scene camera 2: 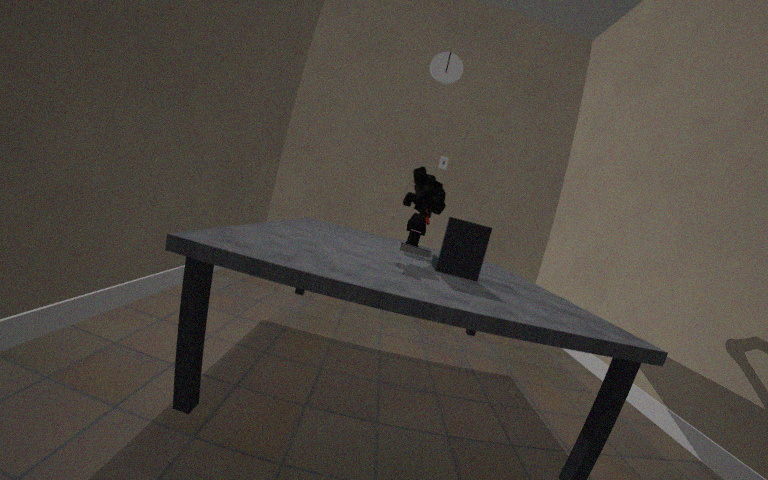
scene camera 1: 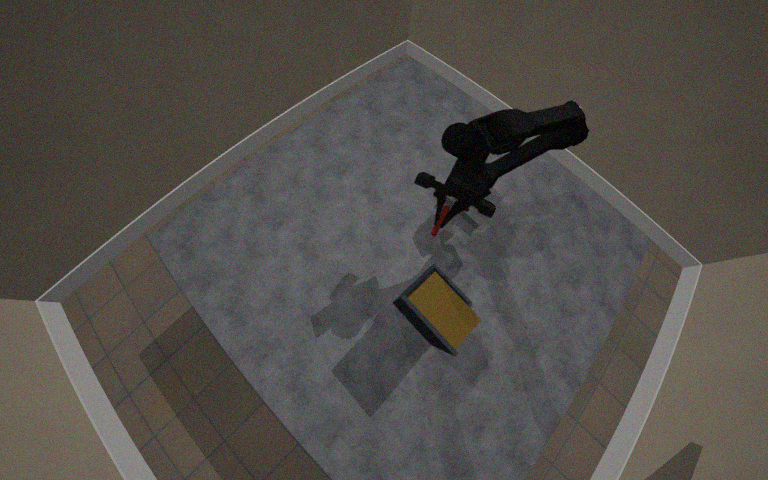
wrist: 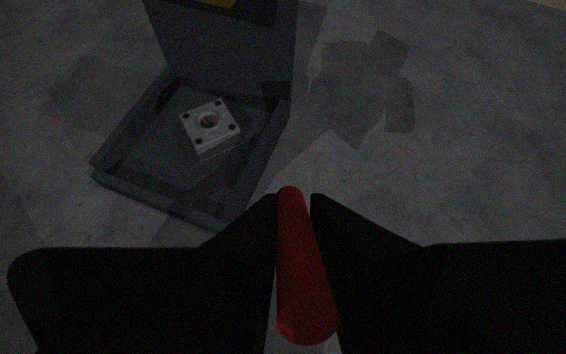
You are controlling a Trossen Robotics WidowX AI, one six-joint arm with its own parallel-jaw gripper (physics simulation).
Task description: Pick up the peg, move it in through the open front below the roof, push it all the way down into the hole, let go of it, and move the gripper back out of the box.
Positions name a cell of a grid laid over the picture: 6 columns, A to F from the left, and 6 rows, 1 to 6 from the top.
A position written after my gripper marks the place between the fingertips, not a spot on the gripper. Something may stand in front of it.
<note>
My gripper (scene camera 1: D3) carries a red peg; nothing else touches it. I also see a dark box (scene camera 2: D4).
My gripper is seen too in scene camera 2 (scene camera 2: D3) and in the wrist view (wrist: D4). The dark box shows as well in the wrist view (wrist: C2).
</note>
